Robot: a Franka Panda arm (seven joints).
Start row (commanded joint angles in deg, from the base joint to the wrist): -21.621, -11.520, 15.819, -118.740, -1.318, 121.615, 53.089
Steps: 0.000, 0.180, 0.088, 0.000, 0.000, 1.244, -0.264; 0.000, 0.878, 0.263, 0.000, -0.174, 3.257, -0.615; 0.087, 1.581, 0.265, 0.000, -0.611, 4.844, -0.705; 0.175, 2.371, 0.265, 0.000, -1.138, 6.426, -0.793; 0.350, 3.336, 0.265, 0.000, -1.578, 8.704, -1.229; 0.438, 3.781, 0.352, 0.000, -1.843, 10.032, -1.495; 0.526, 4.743, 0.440, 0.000, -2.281, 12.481, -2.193; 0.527, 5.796, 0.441, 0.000, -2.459, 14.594, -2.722; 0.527, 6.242, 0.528, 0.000, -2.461, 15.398, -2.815
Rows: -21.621, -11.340, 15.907, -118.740, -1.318, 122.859, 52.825; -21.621, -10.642, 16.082, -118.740, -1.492, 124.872, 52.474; -21.534, -9.939, 16.084, -118.740, -1.929, 126.459, 52.384; -21.446, -9.149, 16.084, -118.740, -2.456, 128.041, 52.296; -21.271, -8.184, 16.084, -118.740, -2.896, 130.319, 51.860; -21.183, -7.739, 16.171, -118.740, -3.161, 131.647, 51.594; -21.095, -6.777, 16.259, -118.740, -3.599, 134.096, 50.896; -21.094, -5.724, 16.260, -118.740, -3.777, 136.209, 50.367; -21.094, -5.278, 16.347, -118.740, -3.779, 137.013, 50.274
